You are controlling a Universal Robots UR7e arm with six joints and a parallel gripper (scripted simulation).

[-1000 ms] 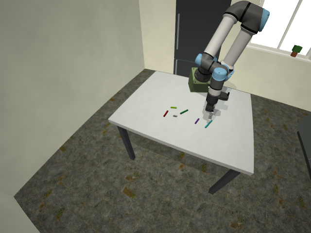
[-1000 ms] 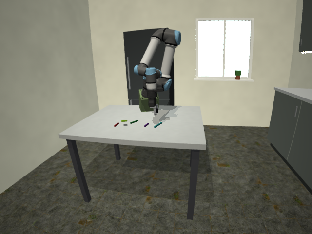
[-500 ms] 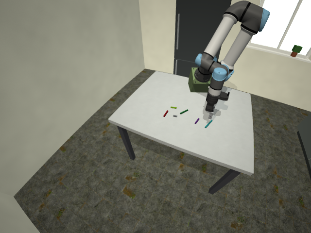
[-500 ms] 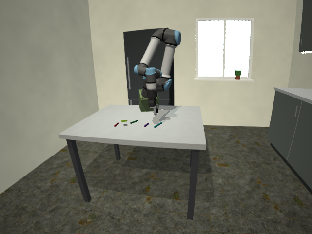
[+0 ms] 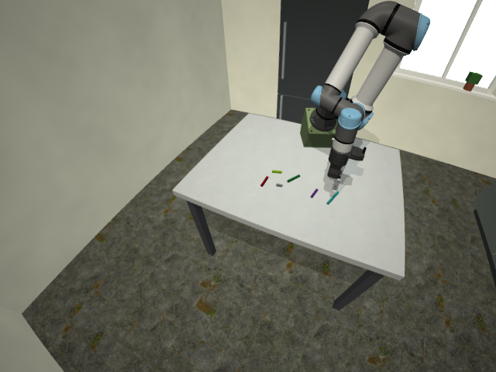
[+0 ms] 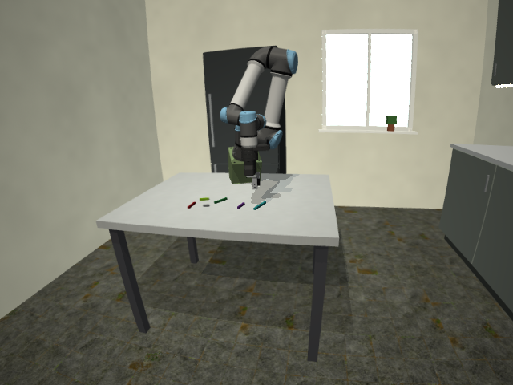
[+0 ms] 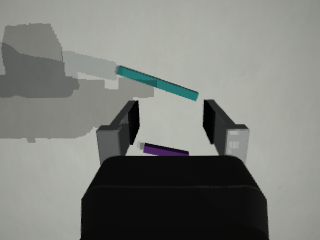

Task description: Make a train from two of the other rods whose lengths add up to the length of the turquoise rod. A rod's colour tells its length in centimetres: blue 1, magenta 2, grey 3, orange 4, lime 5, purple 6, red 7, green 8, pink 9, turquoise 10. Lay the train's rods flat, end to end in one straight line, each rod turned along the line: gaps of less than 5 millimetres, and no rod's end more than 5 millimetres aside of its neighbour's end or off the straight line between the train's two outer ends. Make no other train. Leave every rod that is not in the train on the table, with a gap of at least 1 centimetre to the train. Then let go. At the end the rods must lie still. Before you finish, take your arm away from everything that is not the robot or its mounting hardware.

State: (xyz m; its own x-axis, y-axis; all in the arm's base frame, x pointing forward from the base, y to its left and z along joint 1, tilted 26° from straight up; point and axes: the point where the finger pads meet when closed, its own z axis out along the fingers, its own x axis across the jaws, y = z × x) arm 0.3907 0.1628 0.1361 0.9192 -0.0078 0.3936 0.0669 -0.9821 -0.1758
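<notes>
The grey rod is 30 mm ahead of my hand, 260 mm to the right of it and 110 mm below it. From my hand the other things lie so: green rod (50 mm behind, 210 mm to the right, 110 mm below); turquoise rod (20 mm behind, 10 mm to the left, 110 mm below); purple rod (80 mm to the right, 110 mm below).
</notes>
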